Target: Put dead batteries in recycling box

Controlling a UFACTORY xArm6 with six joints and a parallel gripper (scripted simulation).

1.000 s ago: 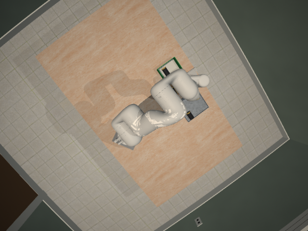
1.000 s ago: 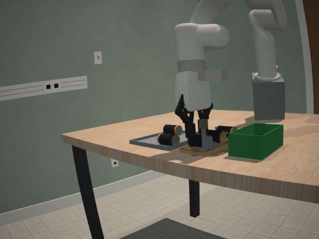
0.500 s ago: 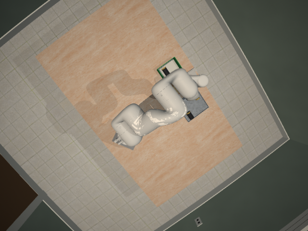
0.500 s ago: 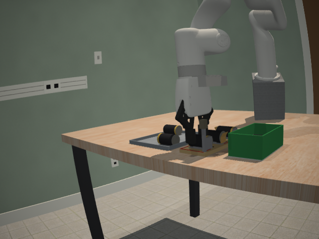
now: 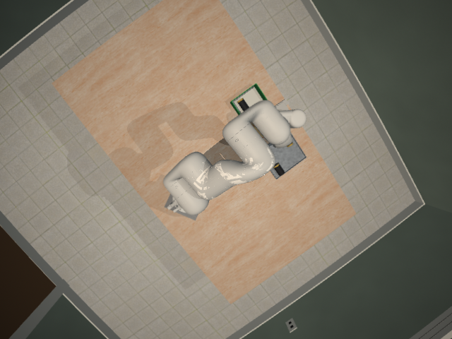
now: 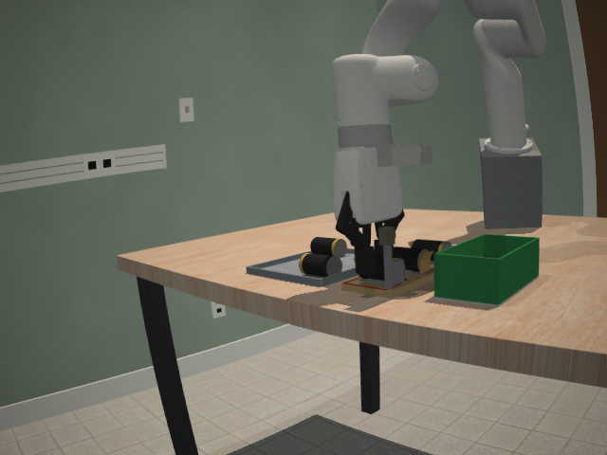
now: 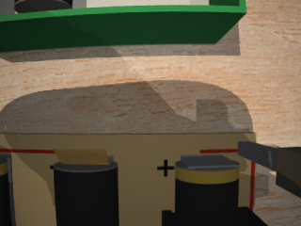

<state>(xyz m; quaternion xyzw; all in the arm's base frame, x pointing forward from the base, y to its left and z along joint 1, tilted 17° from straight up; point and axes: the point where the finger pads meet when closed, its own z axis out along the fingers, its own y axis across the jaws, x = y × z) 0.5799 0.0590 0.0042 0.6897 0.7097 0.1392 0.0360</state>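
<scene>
The green recycling box is 70 mm behind my hand, 160 mm to the left of it and 30 mm below it. Round my hand: grey tray: 50 mm behind, 170 mm to the right, 40 mm below.
</scene>
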